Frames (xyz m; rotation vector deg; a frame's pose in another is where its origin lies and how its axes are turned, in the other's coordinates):
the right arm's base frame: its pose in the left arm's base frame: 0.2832 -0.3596 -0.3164 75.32 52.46 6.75
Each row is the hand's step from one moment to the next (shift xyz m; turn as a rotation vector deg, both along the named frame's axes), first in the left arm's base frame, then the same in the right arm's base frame.
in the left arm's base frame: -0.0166 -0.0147 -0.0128 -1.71 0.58 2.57
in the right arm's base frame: -0.0126 -0.0222 0.0013 -2.11 1.69 -1.61
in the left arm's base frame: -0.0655 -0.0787 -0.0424 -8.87 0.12 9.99
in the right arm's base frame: -0.0654 -0.0870 0.0208 -10.84 5.00 -6.00
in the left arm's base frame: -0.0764 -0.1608 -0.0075 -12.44 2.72 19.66
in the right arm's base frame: -0.1359 -0.0861 0.0765 -16.65 12.65 -10.56
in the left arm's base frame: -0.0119 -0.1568 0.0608 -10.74 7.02 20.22
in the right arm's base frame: -0.1259 0.0003 0.1121 -13.42 15.12 -12.83
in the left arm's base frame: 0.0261 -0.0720 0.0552 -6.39 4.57 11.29
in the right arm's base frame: -0.0509 0.0366 0.0706 -7.39 8.48 -7.92
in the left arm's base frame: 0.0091 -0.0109 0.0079 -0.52 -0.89 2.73
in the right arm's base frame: -0.0041 0.0073 0.0140 -2.22 1.87 0.28
